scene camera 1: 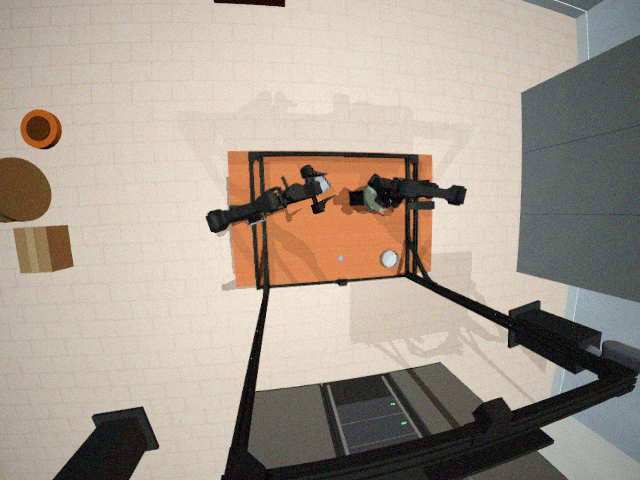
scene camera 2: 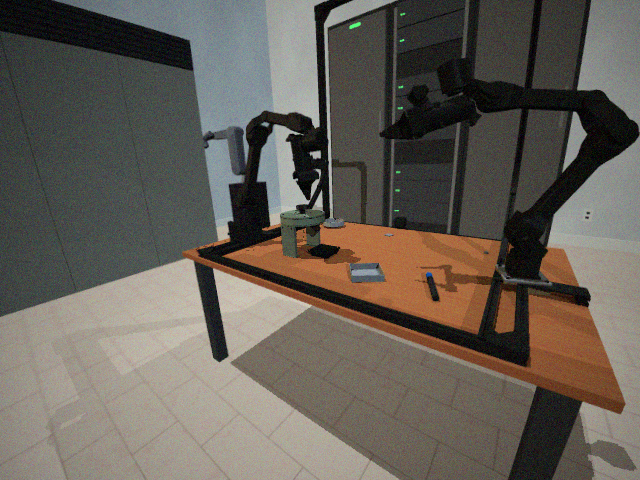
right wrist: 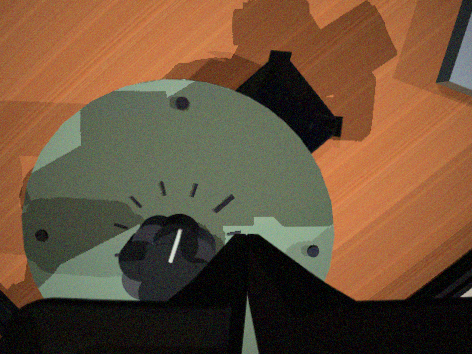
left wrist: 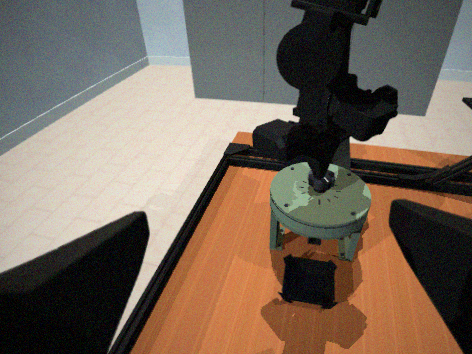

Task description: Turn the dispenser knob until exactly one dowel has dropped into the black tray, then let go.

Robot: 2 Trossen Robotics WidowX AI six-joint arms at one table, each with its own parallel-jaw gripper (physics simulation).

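Seen in the pictures: left gripper, between the fingertips: (scene camera 1: 330, 184) (scene camera 2: 382, 136) (left wrist: 267, 217); right gripper, between the fingertips: (scene camera 1: 377, 194) (scene camera 2: 308, 200) (right wrist: 245, 246) (left wrist: 319, 177); left arm's base, origin of its link: (scene camera 1: 253, 214) (scene camera 2: 521, 273); right arm's base, origin of its link: (scene camera 2: 244, 222).
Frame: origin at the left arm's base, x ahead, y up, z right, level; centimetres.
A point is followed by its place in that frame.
Note:
The round green dispenser (scene camera 1: 372, 199) @(y 11.4, x 61.5, z 11.5 cm) (scene camera 2: 291, 221) @(y 10.0, x 66.6, z 2.7 cm) (left wrist: 300, 210) @(y 11.3, x 61.3, z 6.8 cm) (right wrist: 200, 150) @(y 11.3, x 61.5, z 12.5 cm) stands on legs on the table. Its dark lobed knob (left wrist: 320, 183) @(y 14.1, x 64.2, z 10.2 cm) (right wrist: 162, 257) @(y 14.2, x 65.8, z 11.3 cm), with a white pointer line, is at the middle of the top. The black tray (scene camera 1: 356, 198) @(y -3.0, x 58.0, z 8.8 cm) (scene camera 2: 324, 251) @(y -2.8, x 58.2, z 11.0 cm) (left wrist: 309, 282) @(y -3.0, x 58.2, z 9.2 cm) (right wrist: 292, 100) @(y -3.0, x 54.9, z 8.3 cm) lies beside the dispenser's legs; its inside is dark and I can make out no dowel in it. My right gripper (scene camera 2: 308, 198) @(y 16.3, x 62.8, z 9.3 cm) (right wrist: 245, 246) @(y 16.3, x 62.8, z 9.3 cm) points down, shut and empty, above the dispenser top, with its tips beside the knob in the right wrist view. My left gripper (scene camera 2: 383, 135) @(y 34.9, x 36.3, z -0.6 cm) (left wrist: 267, 217) @(y 34.9, x 36.3, z -0.6 cm) is open and empty, high above the table.
A small grey box (scene camera 1: 324, 182) @(y -3.1, x 42.6, z -5.3 cm) (scene camera 2: 366, 273) @(y -3.1, x 39.6, z -3.6 cm) (right wrist: 462, 65) @(y -3.1, x 42.4, z -3.1 cm) lies near the black tray. A dark stick with a blue end (scene camera 2: 432, 287) @(y -1.6, x 21.7, z -10.8 cm) lies to its right in scene camera 2. A round pale dish (scene camera 1: 389, 258) @(y -2.2, x 67.6, z 49.9 cm) (scene camera 2: 333, 223) @(y -0.4, x 65.9, z 44.8 cm) stands behind the dispenser there. A black frame (scene camera 2: 361, 308) @(y -2.4, x 36.6, z -24.0 cm) borders the table.

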